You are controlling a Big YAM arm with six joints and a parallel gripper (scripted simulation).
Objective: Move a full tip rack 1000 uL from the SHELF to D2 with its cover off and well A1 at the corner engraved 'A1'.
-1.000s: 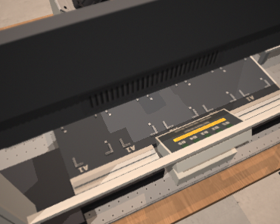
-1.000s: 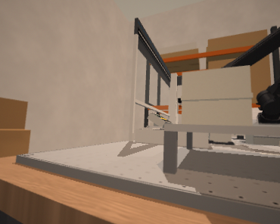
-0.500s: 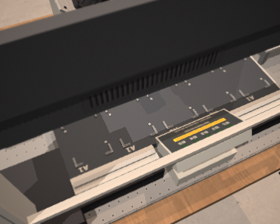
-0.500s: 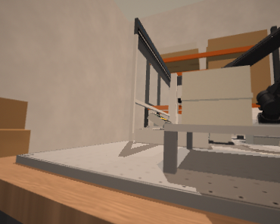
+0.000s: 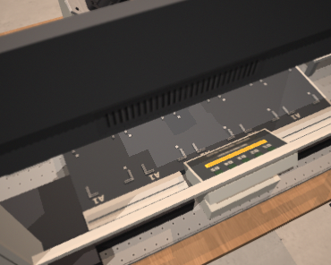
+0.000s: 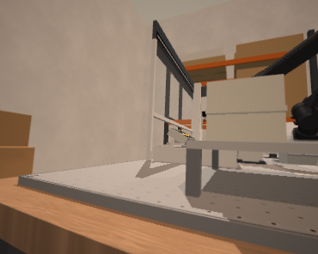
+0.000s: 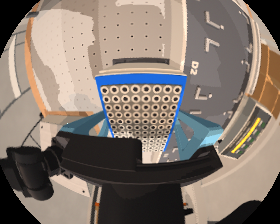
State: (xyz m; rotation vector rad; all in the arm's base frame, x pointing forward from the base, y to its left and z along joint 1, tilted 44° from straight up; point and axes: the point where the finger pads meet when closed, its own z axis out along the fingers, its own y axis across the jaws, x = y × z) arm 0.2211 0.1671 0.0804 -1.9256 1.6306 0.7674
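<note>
The blue tip rack lies 10 mm ahead of my hand and 10 mm to the right of it. Also, from my hand: clear rack cover 10 mm ahead, 400 mm to the left; frame post 310 mm ahead, 290 mm to the left, 160 mm above; shelf 160 mm behind, 440 mm to the left, 20 mm below.
</note>
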